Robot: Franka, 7 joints.
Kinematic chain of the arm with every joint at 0, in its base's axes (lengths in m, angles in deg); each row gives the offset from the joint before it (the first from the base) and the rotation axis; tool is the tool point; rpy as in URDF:
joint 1: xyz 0 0 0.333 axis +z
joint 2: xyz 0 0 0 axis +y
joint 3: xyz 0 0 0.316 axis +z
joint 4: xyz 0.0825 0 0 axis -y
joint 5: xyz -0.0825 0 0.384 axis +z
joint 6: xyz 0 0 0 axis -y
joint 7: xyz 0.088 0 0 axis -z
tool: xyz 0 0 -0.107 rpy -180 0 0
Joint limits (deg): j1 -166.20..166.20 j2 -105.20..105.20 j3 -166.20..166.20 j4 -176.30..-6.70 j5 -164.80..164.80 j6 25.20..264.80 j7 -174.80..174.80
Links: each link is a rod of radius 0.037 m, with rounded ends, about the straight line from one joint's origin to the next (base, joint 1, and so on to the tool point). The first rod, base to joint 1, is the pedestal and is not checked.
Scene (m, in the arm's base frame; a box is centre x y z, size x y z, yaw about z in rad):
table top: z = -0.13
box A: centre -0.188 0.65 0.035 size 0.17 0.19 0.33 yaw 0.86
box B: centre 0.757 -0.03 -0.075 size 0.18 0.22 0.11 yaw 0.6
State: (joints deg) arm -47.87 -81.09 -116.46 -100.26 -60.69 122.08 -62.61
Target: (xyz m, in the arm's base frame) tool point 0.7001 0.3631 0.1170
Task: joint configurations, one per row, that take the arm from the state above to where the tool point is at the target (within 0.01 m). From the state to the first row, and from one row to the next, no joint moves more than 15 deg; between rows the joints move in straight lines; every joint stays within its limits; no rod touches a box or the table.
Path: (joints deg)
1: -62.42 -73.51 -116.94 -99.21 -60.53 120.39 -62.61
2: -76.96 -65.94 -117.42 -98.17 -60.37 118.69 -62.61
3: -91.51 -58.36 -117.90 -97.12 -60.22 117.00 -62.61
4: -106.05 -50.78 -118.38 -96.08 -60.06 115.30 -62.61
5: -120.60 -43.21 -118.86 -95.03 -59.90 113.61 -62.61
6: -129.79 -50.39 -130.70 -84.44 -62.05 115.45 -62.61
7: -138.99 -57.57 -142.53 -73.85 -64.20 117.30 -62.61
8: -148.18 -64.75 -154.37 -63.26 -66.35 119.14 -62.61
9: -157.38 -71.93 -166.20 -52.66 -68.50 120.99 -62.61

